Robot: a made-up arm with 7 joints.
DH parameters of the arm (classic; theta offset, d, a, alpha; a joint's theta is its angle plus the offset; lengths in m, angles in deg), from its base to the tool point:
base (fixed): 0 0.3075 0.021 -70
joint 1: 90 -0.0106 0.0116 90
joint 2: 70 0.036 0.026 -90
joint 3: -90 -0.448 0.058 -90
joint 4: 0 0.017 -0.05 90
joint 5: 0 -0.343 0.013 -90
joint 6: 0 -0.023 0.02 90
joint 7: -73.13 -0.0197 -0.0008 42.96
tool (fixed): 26.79 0.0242 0 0
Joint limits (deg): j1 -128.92..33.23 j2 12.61..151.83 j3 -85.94..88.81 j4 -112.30..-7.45 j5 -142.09..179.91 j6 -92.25..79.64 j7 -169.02..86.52
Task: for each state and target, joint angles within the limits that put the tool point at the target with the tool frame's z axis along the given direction. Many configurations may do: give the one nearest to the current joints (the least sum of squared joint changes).
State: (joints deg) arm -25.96 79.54 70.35 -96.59 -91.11 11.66 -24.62
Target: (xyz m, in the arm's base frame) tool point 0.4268 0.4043 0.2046 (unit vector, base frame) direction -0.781 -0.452 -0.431
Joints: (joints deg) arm -17.57 26.37 46.42 -112.30 -87.12 24.01 -56.70
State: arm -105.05 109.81 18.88 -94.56 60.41 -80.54 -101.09
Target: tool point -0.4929 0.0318 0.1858 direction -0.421 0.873 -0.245
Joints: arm -116.94 151.83 72.98 -111.09 32.10 -44.06 -97.83
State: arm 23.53 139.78 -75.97 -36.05 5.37 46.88 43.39
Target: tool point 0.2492 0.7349 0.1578 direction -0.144 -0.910 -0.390
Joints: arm -6.63 91.99 -53.36 -36.51 27.34 59.32 46.57
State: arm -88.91 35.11 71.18 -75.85 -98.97 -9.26 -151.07
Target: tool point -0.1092 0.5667 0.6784 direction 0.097 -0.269 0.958
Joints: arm -117.24 75.63 68.01 -91.88 -130.07 46.13 -169.02
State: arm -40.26 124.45 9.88 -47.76 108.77 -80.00 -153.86
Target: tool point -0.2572 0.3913 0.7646 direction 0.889 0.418 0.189
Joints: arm -80.24 111.76 49.13 -79.48 91.85 -85.89 -143.65
